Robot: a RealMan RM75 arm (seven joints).
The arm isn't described. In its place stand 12 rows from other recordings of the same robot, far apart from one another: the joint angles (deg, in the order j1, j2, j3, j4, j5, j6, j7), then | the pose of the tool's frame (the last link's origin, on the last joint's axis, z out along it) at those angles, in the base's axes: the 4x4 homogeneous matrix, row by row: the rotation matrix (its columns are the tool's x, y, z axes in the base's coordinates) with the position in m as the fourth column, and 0 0 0 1 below.
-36.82 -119.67 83.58 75.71 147.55 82.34 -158.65 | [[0.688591, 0.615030, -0.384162, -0.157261], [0.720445, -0.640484, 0.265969, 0.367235], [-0.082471, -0.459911, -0.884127, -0.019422], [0, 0, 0, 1]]
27.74 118.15 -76.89 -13.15 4.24 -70.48 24.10 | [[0.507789, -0.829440, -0.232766, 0.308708], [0.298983, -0.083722, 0.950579, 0.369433], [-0.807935, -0.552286, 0.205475, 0.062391], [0, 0, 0, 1]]
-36.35 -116.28 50.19 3.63 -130.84 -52.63 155.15 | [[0.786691, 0.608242, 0.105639, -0.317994], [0.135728, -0.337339, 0.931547, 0.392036], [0.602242, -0.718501, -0.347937, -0.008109], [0, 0, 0, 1]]
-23.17 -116.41 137.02 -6.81 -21.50 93.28 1.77 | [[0.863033, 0.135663, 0.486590, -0.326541], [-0.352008, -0.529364, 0.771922, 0.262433], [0.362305, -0.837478, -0.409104, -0.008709], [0, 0, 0, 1]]
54.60 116.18 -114.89 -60.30 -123.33 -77.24 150.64 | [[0.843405, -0.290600, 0.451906, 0.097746], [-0.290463, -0.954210, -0.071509, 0.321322], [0.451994, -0.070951, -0.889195, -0.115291], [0, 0, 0, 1]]
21.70 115.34 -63.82 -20.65 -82.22 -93.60 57.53 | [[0.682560, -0.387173, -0.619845, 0.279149], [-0.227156, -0.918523, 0.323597, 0.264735], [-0.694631, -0.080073, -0.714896, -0.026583], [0, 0, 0, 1]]
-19.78 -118.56 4.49 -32.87 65.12 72.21 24.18 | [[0.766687, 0.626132, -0.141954, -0.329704], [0.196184, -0.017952, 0.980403, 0.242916], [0.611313, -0.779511, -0.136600, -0.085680], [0, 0, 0, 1]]
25.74 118.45 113.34 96.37 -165.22 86.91 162.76 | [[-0.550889, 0.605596, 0.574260, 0.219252], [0.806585, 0.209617, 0.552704, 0.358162], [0.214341, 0.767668, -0.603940, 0.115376], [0, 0, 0, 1]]
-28.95 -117.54 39.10 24.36 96.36 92.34 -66.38 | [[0.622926, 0.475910, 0.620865, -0.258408], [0.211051, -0.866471, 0.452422, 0.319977], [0.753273, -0.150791, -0.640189, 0.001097], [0, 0, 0, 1]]
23.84 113.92 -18.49 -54.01 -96.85 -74.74 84.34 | [[0.673265, -0.699308, -0.240170, 0.320626], [-0.026262, -0.347228, 0.937413, 0.350864], [-0.738934, -0.624820, -0.252142, 0.197661], [0, 0, 0, 1]]
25.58 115.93 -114.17 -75.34 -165.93 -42.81 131.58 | [[0.866180, 0.369786, 0.336140, 0.186339], [0.081499, -0.768165, 0.635044, 0.362969], [0.493042, -0.522667, -0.695506, -0.069645], [0, 0, 0, 1]]
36.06 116.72 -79.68 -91.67 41.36 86.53 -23.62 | [[0.827947, -0.527012, 0.191735, 0.100149], [-0.557317, -0.735133, 0.385976, 0.363861], [-0.062463, -0.426425, -0.902363, 0.031795], [0, 0, 0, 1]]
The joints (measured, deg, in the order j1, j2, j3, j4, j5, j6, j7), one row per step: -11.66 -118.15 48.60 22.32 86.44 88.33 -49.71; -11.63 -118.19 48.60 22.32 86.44 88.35 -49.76; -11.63 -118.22 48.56 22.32 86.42 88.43 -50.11; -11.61 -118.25 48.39 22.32 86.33 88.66 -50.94; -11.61 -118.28 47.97 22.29 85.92 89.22 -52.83; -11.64 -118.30 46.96 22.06 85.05 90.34 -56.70; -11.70 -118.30 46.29 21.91 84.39 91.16 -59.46; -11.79 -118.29 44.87 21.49 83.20 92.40 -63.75; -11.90 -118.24 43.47 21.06 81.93 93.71 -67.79; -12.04 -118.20 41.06 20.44 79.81 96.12 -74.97; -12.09 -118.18 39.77 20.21 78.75 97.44 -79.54; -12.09 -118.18 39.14 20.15 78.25 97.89 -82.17; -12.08 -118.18 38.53 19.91 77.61 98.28 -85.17; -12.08 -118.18 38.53 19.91 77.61 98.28 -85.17; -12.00 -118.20 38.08 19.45 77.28 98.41 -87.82; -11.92 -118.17 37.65 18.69 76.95 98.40 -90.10; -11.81 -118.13 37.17 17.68 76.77 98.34 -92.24; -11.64 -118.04 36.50 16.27 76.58 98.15 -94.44; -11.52 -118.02 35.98 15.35 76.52 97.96 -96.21
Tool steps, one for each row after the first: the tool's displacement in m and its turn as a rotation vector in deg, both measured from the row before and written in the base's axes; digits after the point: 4 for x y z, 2 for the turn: 0.0001 -0.0002 -0.0003 -0.03 -0.08 0.05; 0.0003 0.0000 0.0000 -0.13 -0.32 0.18; 0.0004 -0.0001 0.0005 -0.21 -0.77 0.46; 0.0010 0.0004 0.0018 -0.29 -1.86 1.03; 0.0016 0.0007 0.0041 -0.53 -3.91 2.20; 0.0013 0.0007 0.0031 -0.40 -2.81 1.41; 0.0013 0.0012 0.0056 -0.27 -4.62 2.40; 0.0012 0.0012 0.0061 -0.12 -4.53 2.01; 0.0022 0.0011 0.0108 -0.40 -8.02 2.91; 0.0011 0.0003 0.0060 -0.67 -4.75 1.51; 0.0001 0.0002 0.0029 -0.56 -2.49 0.97; -0.0002 0.0000 0.0026 -0.75 -2.93 1.23; 0.0000 0.0000 0.0000 0.00 0.00 0.00; -0.0009 -0.0008 0.0006 -1.06 -2.60 1.35; -0.0016 -0.0012 -0.0001 -0.98 -2.44 1.48; -0.0020 -0.0018 -0.0010 -1.08 -2.46 1.62; -0.0031 -0.0026 -0.0014 -1.09 -2.77 2.09; -0.0021 -0.0017 -0.0012 -0.87 -2.10 1.53
